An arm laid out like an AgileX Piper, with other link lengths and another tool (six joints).
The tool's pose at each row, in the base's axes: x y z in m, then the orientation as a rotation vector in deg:
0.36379 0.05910 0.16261 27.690 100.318 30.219
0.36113 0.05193 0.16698 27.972 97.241 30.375
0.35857 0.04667 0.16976 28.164 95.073 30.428
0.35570 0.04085 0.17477 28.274 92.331 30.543
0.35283 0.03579 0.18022 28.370 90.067 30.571
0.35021 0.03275 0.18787 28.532 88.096 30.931
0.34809 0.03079 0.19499 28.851 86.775 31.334
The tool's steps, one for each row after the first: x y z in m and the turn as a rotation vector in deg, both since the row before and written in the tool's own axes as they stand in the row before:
-0.00695 -0.00340 -0.00421 -0.904 -2.829 0.438
-0.00482 -0.00268 -0.00340 -0.607 -2.008 0.285
-0.00700 -0.00175 -0.00389 -0.871 -2.511 0.314
-0.00707 -0.00078 -0.00361 -0.678 -2.093 0.235
-0.00774 0.00223 -0.00313 -0.734 -1.723 0.470
-0.00675 0.00285 -0.00232 -0.453 -1.122 0.557

